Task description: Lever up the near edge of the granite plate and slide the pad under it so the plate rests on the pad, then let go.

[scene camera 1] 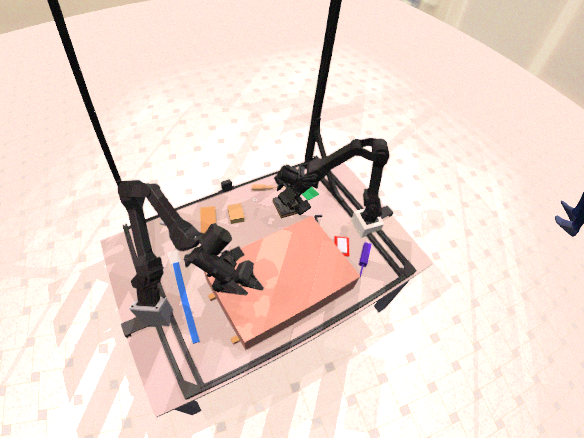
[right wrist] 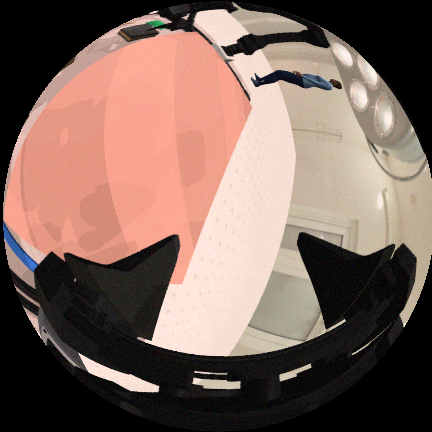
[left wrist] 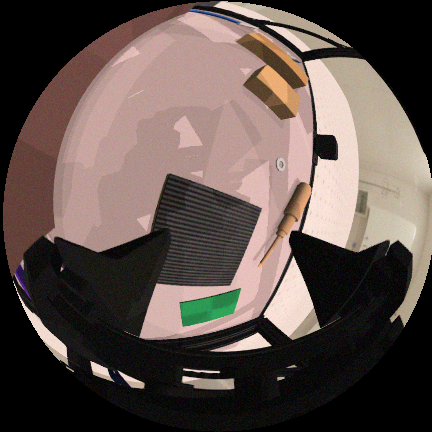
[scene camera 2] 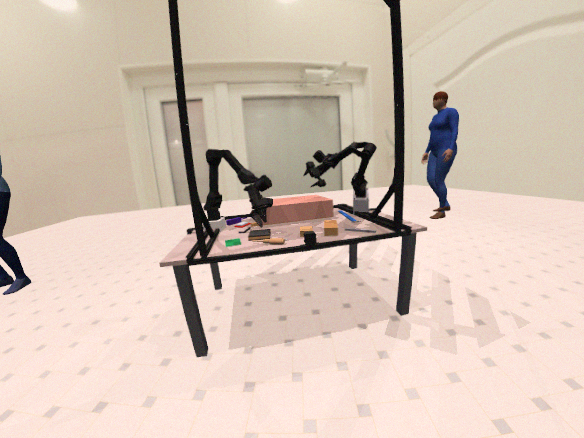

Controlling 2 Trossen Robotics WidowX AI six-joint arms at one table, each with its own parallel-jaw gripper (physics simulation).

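Frame: origin at the left arm's base, x right, y ahead, z up, level; millimetres.
Seen in the pictures: left gripper, fingertip midpoint: [left wrist: 232, 235] [scene camera 2: 263, 224]; right gripper, fingertip midpoint: [scene camera 1: 255, 291] [right wrist: 241, 239] [scene camera 2: 307, 181]; left arm's base at its link origin: [scene camera 1: 369, 217] [right wrist: 226, 50] [scene camera 2: 214, 219]; right arm's base at its link origin: [scene camera 1: 148, 302] [scene camera 2: 360, 193].
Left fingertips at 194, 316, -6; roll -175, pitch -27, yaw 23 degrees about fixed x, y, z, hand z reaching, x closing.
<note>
Offsets run from my left fingertips to a thing's top centre, as dx, dy, dz. "spot": to the spot under its first point.
The granite plate {-353, +137, +63} [scene camera 1: 300, 260] [scene camera 2: 300, 210] [right wrist: 140, 140] is a large, thick salmon block, seemingly flat on the table. Small wooden ends {spot: -327, +385, -39} [scene camera 1: 212, 296] {spot: -507, +350, -39} [scene camera 1: 235, 340] stick out beneath its left side in scene camera 1. The dark ribbed pad {+4, -23, -36} [scene camera 2: 259, 234] [left wrist: 210, 240] lies on the table apart from the plate. My left gripper [scene camera 1: 299, 210] [left wrist: 232, 235] is open and empty, low over the pad; one finger hides part of the pad in the left wrist view. My right gripper [scene camera 1: 253, 290] [scene camera 2: 311, 179] [right wrist: 241, 239] is open and empty, above the plate.
Two wooden blocks {-6, +329, -20} [scene camera 1: 208, 216] {+18, +205, -28} [scene camera 1: 236, 213], a wooden-handled tool {+124, +27, -31} [scene camera 2: 276, 241] [left wrist: 300, 197] and a green piece {+69, -142, -56} [scene camera 1: 310, 193] [left wrist: 210, 307] lie around the pad. A blue strip {-285, +489, -38} [scene camera 1: 186, 302], a red-edged card {-258, -166, -44} [scene camera 1: 342, 245] and a purple-handled tool {-354, -219, -28} [scene camera 1: 365, 255] lie beside the plate.
</note>
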